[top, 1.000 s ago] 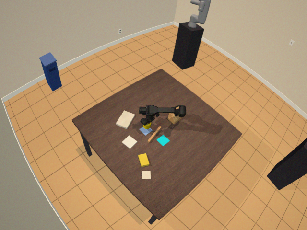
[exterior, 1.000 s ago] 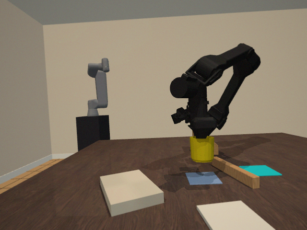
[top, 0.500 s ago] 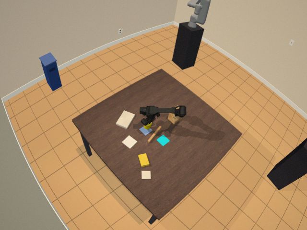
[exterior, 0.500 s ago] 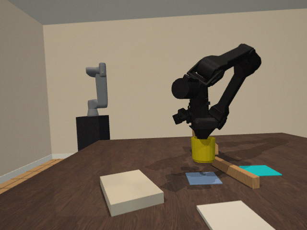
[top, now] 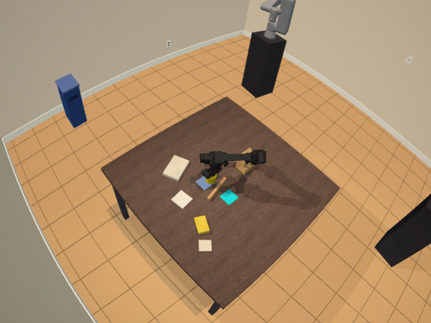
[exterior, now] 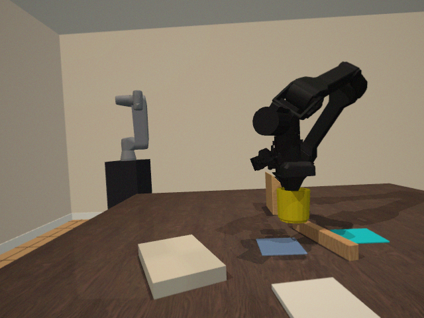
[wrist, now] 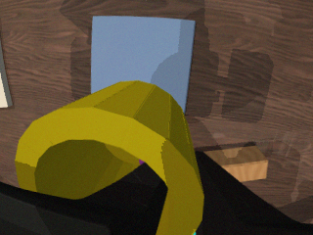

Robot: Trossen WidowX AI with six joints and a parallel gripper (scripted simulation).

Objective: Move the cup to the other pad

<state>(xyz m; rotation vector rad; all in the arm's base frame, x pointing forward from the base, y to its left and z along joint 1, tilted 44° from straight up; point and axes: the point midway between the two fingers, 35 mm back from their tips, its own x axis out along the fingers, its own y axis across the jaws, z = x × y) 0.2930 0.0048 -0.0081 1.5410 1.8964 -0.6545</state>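
My gripper tip is 3 cm past the cyan pad, 15 cm to the right of it and 9 cm above it. The rest, counted from my gripper tip: light blue pad (5 cm ahead, 3 cm to the right, 9 cm below); then wooden bar (1 cm ahead, 6 cm to the left, 8 cm below); then yellow cup (2 cm ahead).
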